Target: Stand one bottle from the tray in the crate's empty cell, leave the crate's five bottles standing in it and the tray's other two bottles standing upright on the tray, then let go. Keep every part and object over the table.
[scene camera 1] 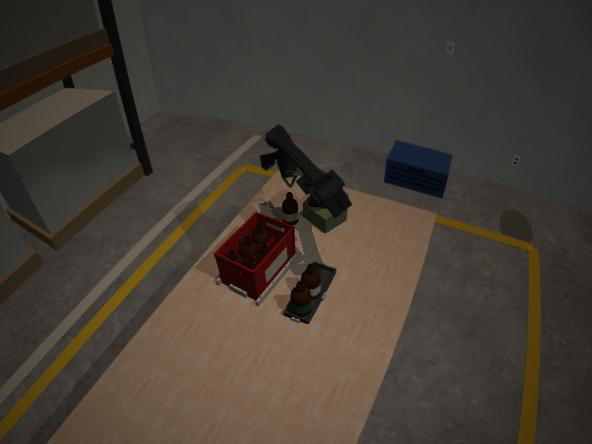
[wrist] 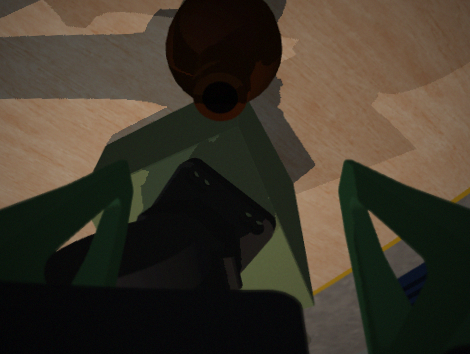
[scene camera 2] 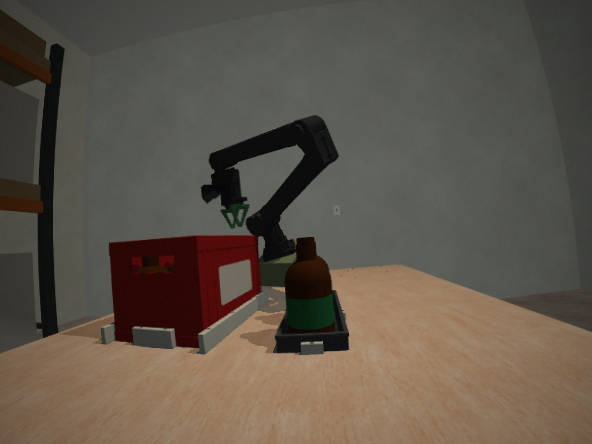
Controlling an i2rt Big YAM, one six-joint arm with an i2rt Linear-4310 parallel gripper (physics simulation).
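Pixels of known places: gripper, fingertip midpoint: (scene camera 1: pixel 288 182) (wrist: pixel 235 174) (scene camera 2: pixel 236 227); arm's base, origin of the base link: (wrist: pixel 194 242) (scene camera 2: pixel 279 251).
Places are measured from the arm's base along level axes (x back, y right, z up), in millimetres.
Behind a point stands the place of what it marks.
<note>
The red crate (scene camera 1: pixel 235 274) @[z -8, x -513, y 208 mm] (scene camera 2: pixel 155 305) @[z -49, x -514, y 203 mm] stands on the table with several brown bottles (scene camera 1: pixel 259 235) @[z 10, x -307, y 188 mm] inside; its empty cell is not clear. A white-labelled bottle (scene camera 1: pixel 311 280) @[z -1, x -467, y -73 mm] and a green-labelled bottle (scene camera 1: pixel 300 300) @[z -8, x -559, y -59 mm] (scene camera 2: pixel 309 285) @[z -24, x -563, y -48 mm] stand upright on the black tray (scene camera 1: pixel 327 273) @[z -110, x -329, y -102 mm] (scene camera 2: pixel 312 343) @[z -99, x -584, y -45 mm]. Another brown bottle (scene camera 1: pixel 290 207) @[z -11, x -82, y 129 mm] (wrist: pixel 222 45) @[z 8, x -59, y 155 mm] stands upright on the table, off the tray, between the crate and the arm's base; the crate hides it in scene camera 2. My gripper (scene camera 1: pixel 290 185) @[z 98, x -45, y 145 mm] (scene camera 2: pixel 236 227) @[z 98, x -45, y 145 mm] (wrist: pixel 235 174) @[z 98, x -45, y 145 mm] is open and empty, pointing down, above and to the base side of that bottle.
The arm's green base block (scene camera 1: pixel 325 218) @[z -32, x -91, y -32 mm] (scene camera 2: pixel 277 272) @[z -66, x -67, y 12 mm] (wrist: pixel 272 272) @[z 21, x 61, y 21 mm] stands close beside the loose bottle. Grey stops (scene camera 1: pixel 238 290) @[z -87, x -526, y 203 mm] (scene camera 2: pixel 153 337) @[z -98, x -526, y 205 mm] edge the crate. The table's left edge runs near the crate. A blue chest (scene camera 1: pixel 417 167) and a shelf rack (scene camera 1: pixel 125 95) (scene camera 2: pixel 49 200) stand off the table.
</note>
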